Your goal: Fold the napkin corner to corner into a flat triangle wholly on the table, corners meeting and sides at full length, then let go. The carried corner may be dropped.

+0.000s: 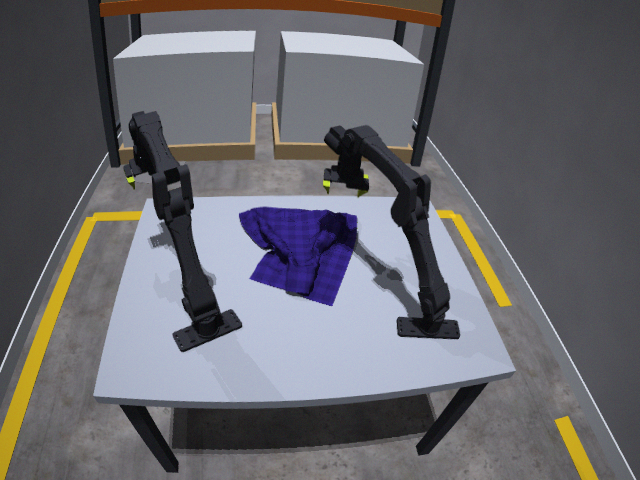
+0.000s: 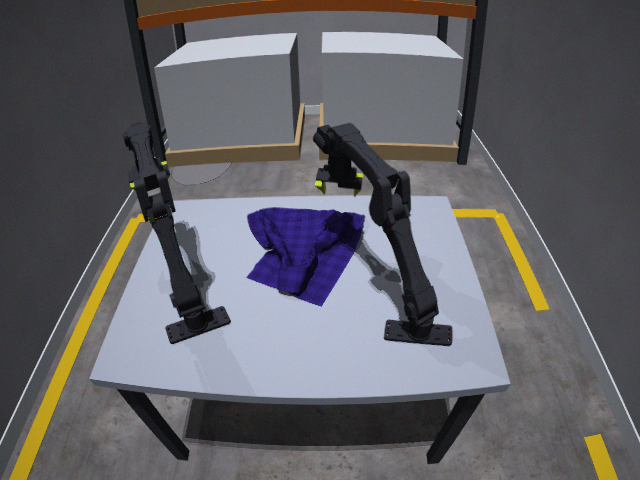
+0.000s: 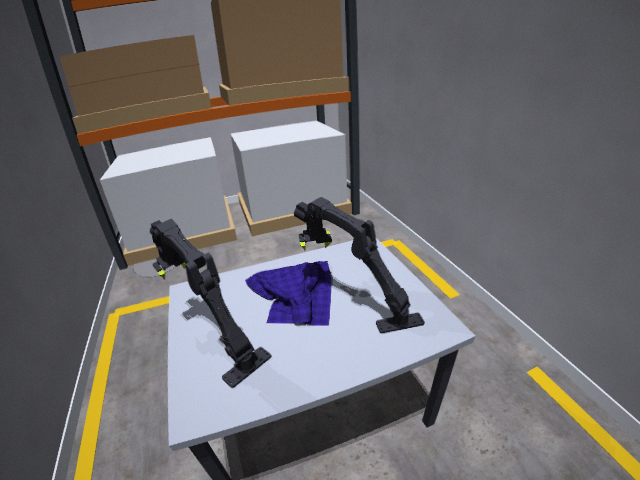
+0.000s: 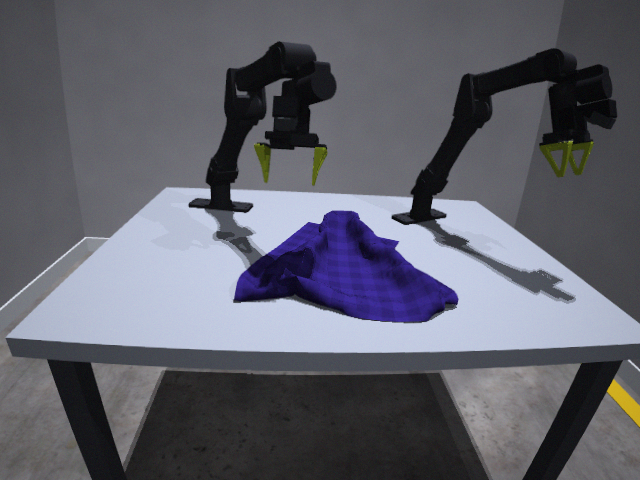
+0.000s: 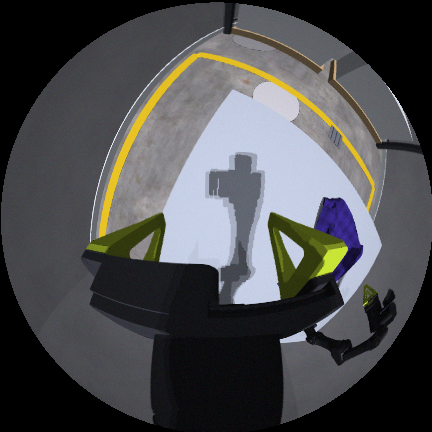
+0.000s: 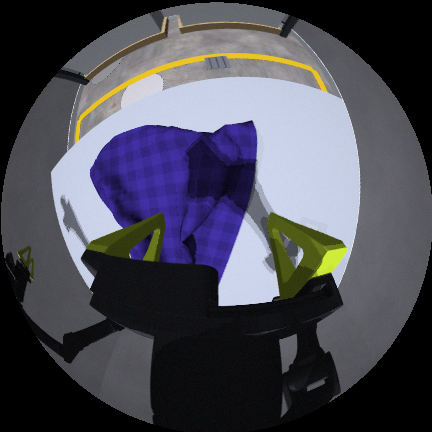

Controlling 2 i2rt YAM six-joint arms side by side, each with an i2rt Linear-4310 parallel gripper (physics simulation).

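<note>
The purple checked napkin lies crumpled on the table, with raised folds, a rounded edge at the far left and two flat corners toward the arm bases. My right gripper is open and empty, high above the napkin's far right part, and its shadow falls there. My left gripper is open and empty, high above the table's left side, well apart from the napkin.
The white table carries both arm bases near its front. A rack with large white boxes stands behind it. Yellow floor tape runs around the table.
</note>
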